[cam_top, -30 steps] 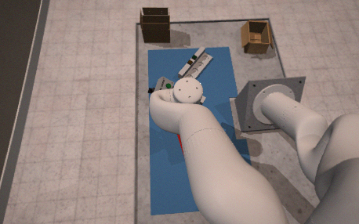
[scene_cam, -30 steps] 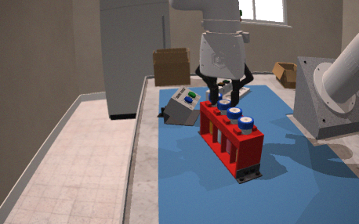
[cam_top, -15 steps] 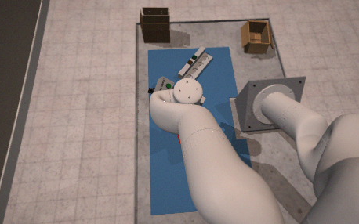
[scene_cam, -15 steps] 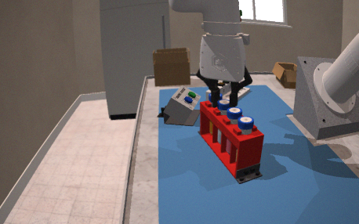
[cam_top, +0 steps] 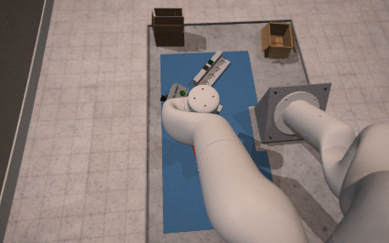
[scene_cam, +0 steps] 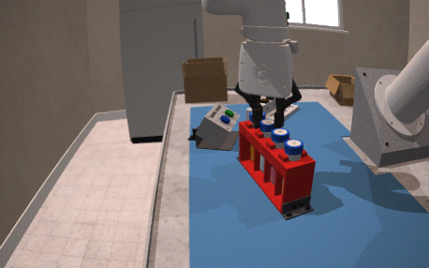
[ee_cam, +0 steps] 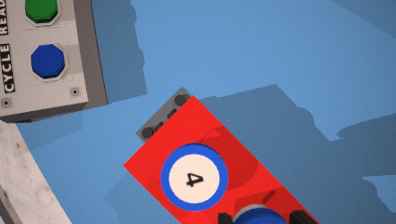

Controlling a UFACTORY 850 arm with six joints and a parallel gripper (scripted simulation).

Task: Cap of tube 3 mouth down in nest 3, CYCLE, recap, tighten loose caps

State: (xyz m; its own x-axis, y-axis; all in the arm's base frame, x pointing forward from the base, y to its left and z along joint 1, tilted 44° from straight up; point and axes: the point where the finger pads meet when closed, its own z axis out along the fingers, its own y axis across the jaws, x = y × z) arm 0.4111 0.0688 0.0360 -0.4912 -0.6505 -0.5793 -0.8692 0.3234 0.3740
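Right now my hand is 10 mm above the blue cap. From my hand the other things lie so: blue key (80 mm ahead, 170 mm to the right, 60 mm below); grey key housing (80 mm ahead, 190 mm to the right, 80 mm below); cap marked 4 (10 mm ahead, 50 mm to the right, 10 mm below).
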